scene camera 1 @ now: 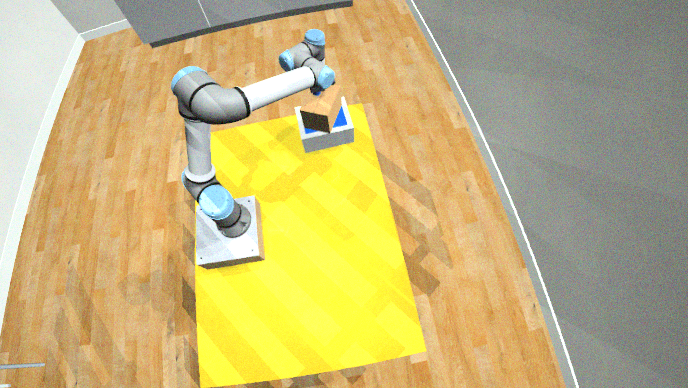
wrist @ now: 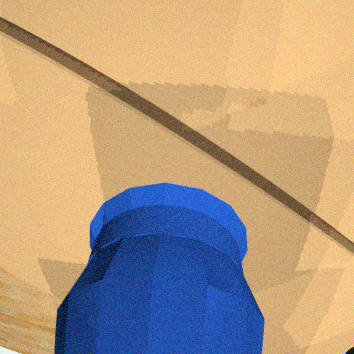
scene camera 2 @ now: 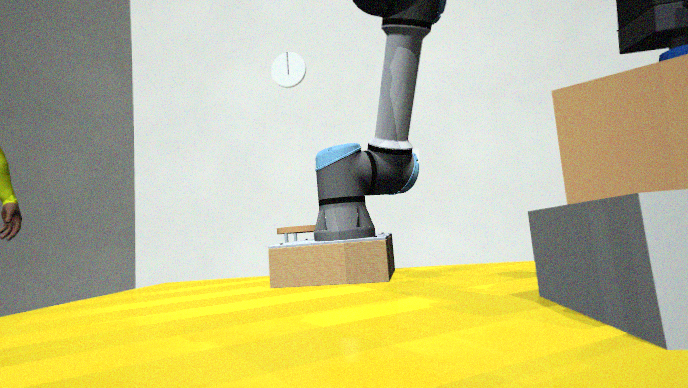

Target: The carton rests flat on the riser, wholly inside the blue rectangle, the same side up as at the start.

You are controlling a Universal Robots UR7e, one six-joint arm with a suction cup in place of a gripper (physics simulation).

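Places are measured from the arm's base along level axes (x ahead, y left, z up), in metres.
Pixels of known places: end effector, tool point: point(scene camera 1: 316, 93) point(wrist: 165, 251); arm's base, origin of the base link: point(scene camera 1: 234, 221) point(scene camera 2: 345, 238).
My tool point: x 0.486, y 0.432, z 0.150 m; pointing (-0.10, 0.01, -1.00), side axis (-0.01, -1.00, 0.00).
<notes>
For each thing: its top centre in the pictures, then the offset to it from my tool point. "spot": a spot on its surface instead. Level surfaces: height alone.
- tan carton, middle of its top: point(wrist: 313, 220) point(scene camera 2: 656, 80) point(scene camera 1: 320, 97) 0.032 m right, 0.010 m ahead, 0.001 m up
- grey riser, middle of its top: point(scene camera 2: 668, 197) point(scene camera 1: 323, 117) 0.039 m right, 0.009 m ahead, 0.129 m down
- blue rectangle, surface spot: point(scene camera 1: 341, 118) spot: 0.074 m right, 0.089 m ahead, 0.129 m down
- yellow mat, its level: 0.249 m down
The tan carton point(scene camera 1: 325, 102) point(scene camera 2: 625, 135) point(wrist: 200, 40) sits upright on the grey riser point(scene camera 1: 330, 141) point(scene camera 2: 590, 250), turned at an angle to it. In scene camera 1, the blue rectangle point(scene camera 1: 341, 118) shows to the right of the carton and as a strip at its lower left. The carton's near bottom corner appears to reach the light rim past the blue; the far side is hidden. My blue suction cup point(scene camera 1: 317, 92) point(scene camera 2: 675, 53) point(wrist: 167, 205) is open, with suction off. It is at the carton's top, near one edge; whether it touches cannot be told.
The riser stands near the far right corner of the yellow mat point(scene camera 1: 310, 280) point(scene camera 2: 250, 340). The arm's base plate point(scene camera 1: 215, 247) stands at the mat's left edge. A grey cabinet point(scene camera 1: 240, 12) is at the back. A person's hand point(scene camera 2: 10, 220) shows at the left in scene camera 2.
</notes>
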